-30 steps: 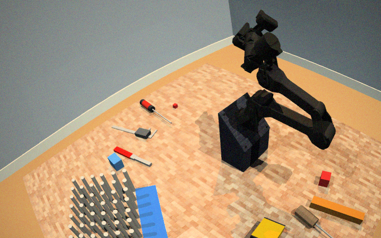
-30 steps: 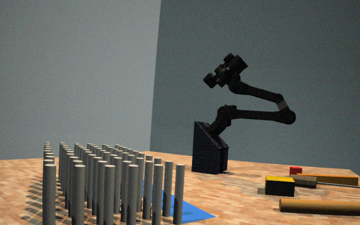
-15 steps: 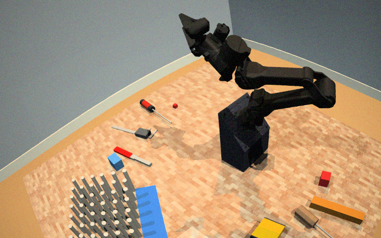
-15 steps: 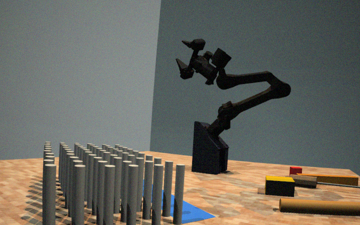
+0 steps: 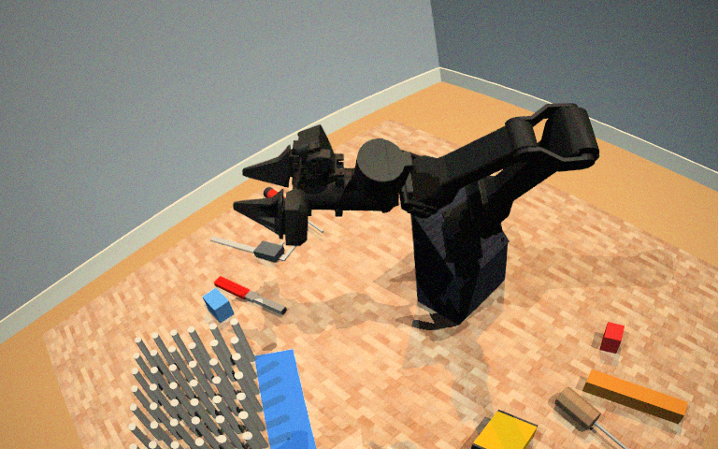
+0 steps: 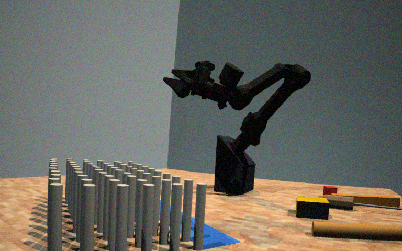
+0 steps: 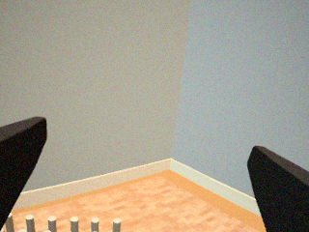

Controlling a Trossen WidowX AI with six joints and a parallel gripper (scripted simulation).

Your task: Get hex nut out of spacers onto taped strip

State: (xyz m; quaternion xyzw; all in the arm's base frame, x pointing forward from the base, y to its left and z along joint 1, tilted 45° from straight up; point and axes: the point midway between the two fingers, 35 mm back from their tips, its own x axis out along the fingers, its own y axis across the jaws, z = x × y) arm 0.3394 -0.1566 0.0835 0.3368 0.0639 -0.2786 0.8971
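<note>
The hook tool lies 27 cm behind my gripper tip, 57 cm to the left of it and 37 cm below it. Round my gripper tip: blue taped strip 11 cm ahead, 14 cm to the left, 38 cm below; then blue cube 6 cm ahead, 22 cm to the right, 36 cm below; then yellow block 14 cm behind, 41 cm to the left, 36 cm below.
</note>
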